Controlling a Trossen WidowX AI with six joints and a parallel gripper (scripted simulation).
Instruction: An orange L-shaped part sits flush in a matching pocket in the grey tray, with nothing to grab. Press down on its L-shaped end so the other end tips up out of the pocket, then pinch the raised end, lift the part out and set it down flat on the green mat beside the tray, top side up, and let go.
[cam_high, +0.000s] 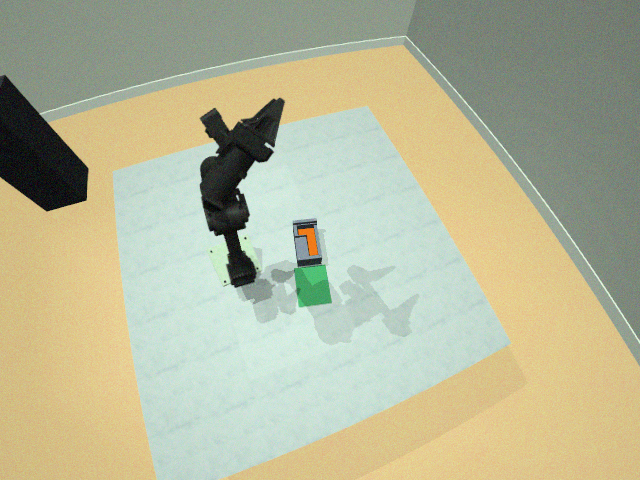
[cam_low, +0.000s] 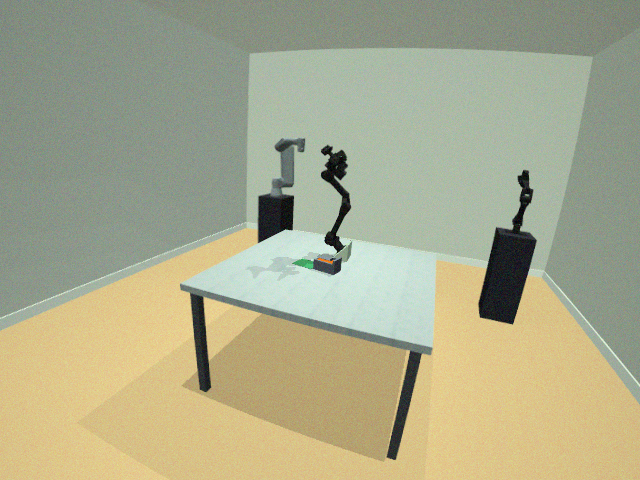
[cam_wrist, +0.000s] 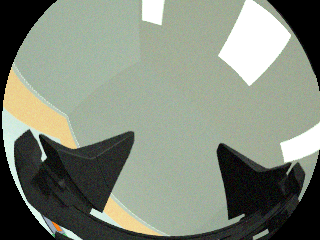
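Right now the orange L-shaped part is 8 cm ahead of my gripper tip, 3 cm to the left of it and 67 cm below it. From my gripper tip the other things lie so: grey tray: 7 cm ahead, 2 cm to the left, 73 cm below; then green mat: 5 cm ahead, 13 cm to the right, 74 cm below.
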